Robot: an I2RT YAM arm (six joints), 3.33 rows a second.
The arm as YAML. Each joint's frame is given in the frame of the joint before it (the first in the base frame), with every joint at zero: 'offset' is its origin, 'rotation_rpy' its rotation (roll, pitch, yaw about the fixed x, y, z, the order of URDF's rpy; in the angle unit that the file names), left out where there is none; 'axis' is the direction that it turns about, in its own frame. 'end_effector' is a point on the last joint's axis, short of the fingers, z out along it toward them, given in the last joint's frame.
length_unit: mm
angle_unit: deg
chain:
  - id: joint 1
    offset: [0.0, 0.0, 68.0]
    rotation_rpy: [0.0, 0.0, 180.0]
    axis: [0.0, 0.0, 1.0]
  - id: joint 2
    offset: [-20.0, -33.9, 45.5]
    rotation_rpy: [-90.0, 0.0, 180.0]
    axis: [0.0, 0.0, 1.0]
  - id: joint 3
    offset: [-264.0, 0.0, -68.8]
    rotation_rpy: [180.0, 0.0, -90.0]
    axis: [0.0, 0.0, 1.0]
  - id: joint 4
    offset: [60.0, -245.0, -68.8]
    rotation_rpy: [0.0, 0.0, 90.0]
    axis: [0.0, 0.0, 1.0]
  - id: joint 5
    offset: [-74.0, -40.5, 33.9]
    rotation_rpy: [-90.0, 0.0, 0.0]
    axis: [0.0, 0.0, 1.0]
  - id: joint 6
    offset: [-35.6, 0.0, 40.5]
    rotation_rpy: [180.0, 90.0, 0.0]
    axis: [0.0, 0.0, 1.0]
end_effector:
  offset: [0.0, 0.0, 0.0]
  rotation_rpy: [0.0, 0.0, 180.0]
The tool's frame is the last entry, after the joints.
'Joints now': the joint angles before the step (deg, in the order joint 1, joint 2, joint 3, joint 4, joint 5, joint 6). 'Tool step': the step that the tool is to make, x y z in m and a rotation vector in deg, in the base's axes. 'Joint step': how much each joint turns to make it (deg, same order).
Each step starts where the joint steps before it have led.
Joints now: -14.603 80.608 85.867 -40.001 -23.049 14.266
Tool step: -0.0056 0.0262 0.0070 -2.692 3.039 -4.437
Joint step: 5.880 -1.239 1.481 -4.083 10.294 3.491
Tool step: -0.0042 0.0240 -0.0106 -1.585 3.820 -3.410
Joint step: 5.640 -1.098 -2.206 -1.942 8.371 4.004
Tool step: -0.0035 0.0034 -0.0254 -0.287 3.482 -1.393
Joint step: 0.902 -1.285 -5.874 1.192 2.027 1.165
